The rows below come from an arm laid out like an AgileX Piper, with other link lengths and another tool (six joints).
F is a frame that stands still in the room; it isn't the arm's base.
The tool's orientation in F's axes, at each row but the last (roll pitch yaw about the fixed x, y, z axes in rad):
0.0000, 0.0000, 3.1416
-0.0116, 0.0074, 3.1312
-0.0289, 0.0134, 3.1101
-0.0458, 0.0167, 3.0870
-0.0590, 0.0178, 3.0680
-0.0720, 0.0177, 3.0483
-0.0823, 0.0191, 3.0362
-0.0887, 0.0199, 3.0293
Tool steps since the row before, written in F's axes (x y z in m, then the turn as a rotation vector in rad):
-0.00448, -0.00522, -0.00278, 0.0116, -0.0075, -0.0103
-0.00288, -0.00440, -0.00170, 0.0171, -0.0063, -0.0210
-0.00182, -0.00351, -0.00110, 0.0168, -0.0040, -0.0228
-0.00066, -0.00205, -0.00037, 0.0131, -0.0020, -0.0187
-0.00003, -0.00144, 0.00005, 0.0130, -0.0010, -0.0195
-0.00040, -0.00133, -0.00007, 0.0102, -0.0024, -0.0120
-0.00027, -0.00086, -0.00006, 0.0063, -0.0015, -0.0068
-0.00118, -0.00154, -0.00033, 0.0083, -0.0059, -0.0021
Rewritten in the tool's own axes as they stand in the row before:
0.00448, 0.00522, -0.00278, -0.0116, 0.0075, -0.0103
0.00285, 0.00445, -0.00163, -0.0170, 0.0064, -0.0211
0.00172, 0.00360, -0.00097, -0.0166, 0.0041, -0.0229
0.00055, 0.00210, -0.00027, -0.0129, 0.0021, -0.0188
-0.00008, 0.00143, 0.00013, -0.0127, 0.0012, -0.0197
0.00028, 0.00136, 0.00003, -0.0102, 0.0023, -0.0120
0.00018, 0.00089, 0.00002, -0.0063, 0.0014, -0.0068
0.00101, 0.00168, -0.00016, -0.0089, 0.0051, -0.0018

